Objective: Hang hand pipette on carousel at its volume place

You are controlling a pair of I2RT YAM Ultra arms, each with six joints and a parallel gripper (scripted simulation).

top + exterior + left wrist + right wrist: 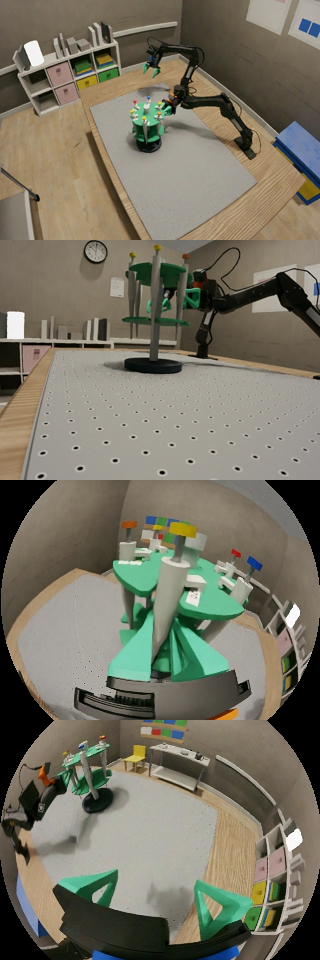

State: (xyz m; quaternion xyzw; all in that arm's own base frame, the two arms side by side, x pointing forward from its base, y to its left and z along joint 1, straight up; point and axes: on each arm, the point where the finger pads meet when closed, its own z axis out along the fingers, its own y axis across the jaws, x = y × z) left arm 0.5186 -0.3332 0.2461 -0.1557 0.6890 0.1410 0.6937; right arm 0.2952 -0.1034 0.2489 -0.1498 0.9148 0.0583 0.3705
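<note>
The hand pipette lies 20 mm below my left hand, 10 mm to the right of it and 10 mm ahead of it.
</note>
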